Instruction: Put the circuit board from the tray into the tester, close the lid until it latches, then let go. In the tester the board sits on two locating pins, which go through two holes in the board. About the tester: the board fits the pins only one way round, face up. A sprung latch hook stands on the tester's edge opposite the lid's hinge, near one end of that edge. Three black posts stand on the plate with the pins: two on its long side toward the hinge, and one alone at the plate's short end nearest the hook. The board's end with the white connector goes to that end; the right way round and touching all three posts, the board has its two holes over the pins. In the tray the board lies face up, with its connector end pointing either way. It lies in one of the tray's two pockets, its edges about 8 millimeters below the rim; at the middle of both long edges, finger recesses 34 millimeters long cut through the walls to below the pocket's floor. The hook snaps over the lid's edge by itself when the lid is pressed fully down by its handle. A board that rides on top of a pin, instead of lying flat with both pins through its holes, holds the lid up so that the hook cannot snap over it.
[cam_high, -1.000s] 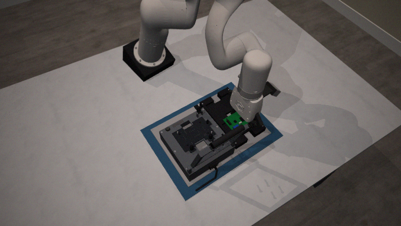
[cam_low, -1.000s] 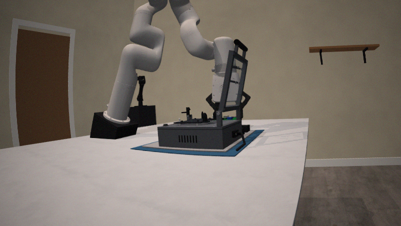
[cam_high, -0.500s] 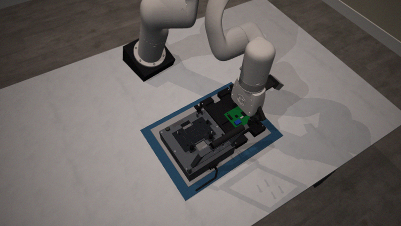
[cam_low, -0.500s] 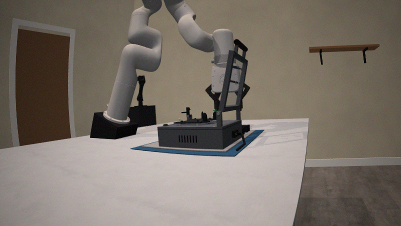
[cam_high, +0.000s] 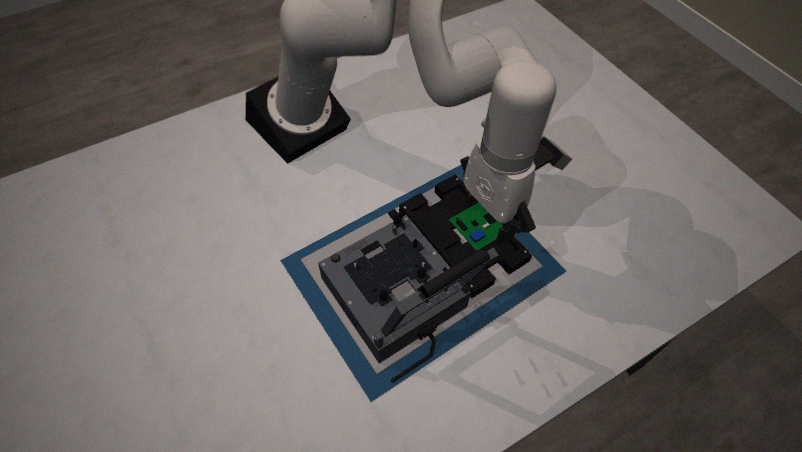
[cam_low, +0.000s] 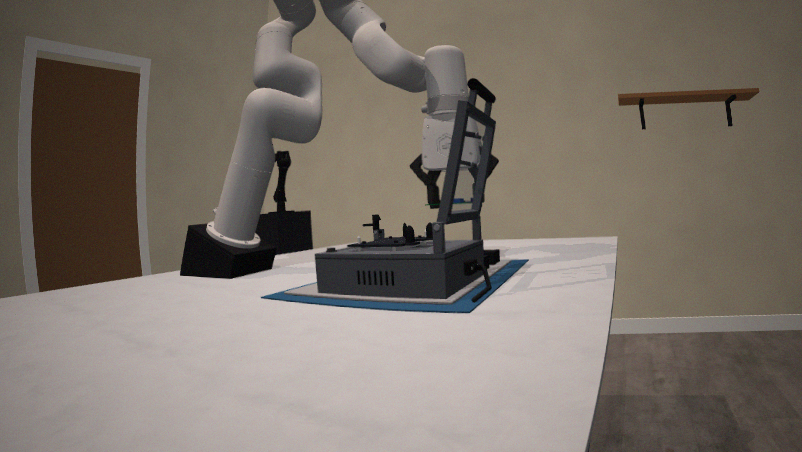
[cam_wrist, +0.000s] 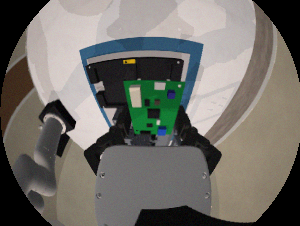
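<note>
Now: the green circuit board right at my hand. Also, from my hand: lid: 120 mm ahead, 150 mm to the right, 60 mm above; then pin plate: 170 mm to the right, 50 mm below; then tester: 20 mm ahead, 130 mm to the right, 10 mm below.
</note>
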